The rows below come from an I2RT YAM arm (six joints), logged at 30 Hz.
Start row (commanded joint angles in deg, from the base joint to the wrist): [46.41 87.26 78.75 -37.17 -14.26 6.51]
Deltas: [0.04 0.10 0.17 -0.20 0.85 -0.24]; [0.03 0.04 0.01 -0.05 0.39 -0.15]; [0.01 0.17 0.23 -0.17 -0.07 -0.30]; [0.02 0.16 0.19 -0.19 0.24 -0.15]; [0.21 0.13 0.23 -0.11 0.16 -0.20]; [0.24 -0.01 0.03 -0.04 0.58 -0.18]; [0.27 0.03 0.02 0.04 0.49 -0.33]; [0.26 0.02 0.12 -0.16 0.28 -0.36]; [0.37 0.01 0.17 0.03 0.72 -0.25]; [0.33 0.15 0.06 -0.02 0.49 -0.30]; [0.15 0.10 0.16 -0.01 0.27 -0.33]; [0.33 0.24 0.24 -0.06 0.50 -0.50]
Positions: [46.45 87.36 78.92 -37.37 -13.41 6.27]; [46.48 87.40 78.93 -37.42 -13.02 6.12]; [46.49 87.57 79.16 -37.59 -13.09 5.82]; [46.51 87.73 79.35 -37.78 -12.85 5.67]; [46.72 87.86 79.58 -37.89 -12.69 5.47]; [46.96 87.85 79.61 -37.93 -12.11 5.29]; [47.23 87.88 79.63 -37.89 -11.62 4.96]; [47.49 87.90 79.75 -38.05 -11.34 4.60]; [47.86 87.91 79.92 -38.02 -10.62 4.35]; [48.19 88.06 79.98 -38.04 -10.13 4.05]; [48.34 88.16 80.14 -38.05 -9.86 3.72]; [48.67 88.40 80.38 -38.11 -9.36 3.22]
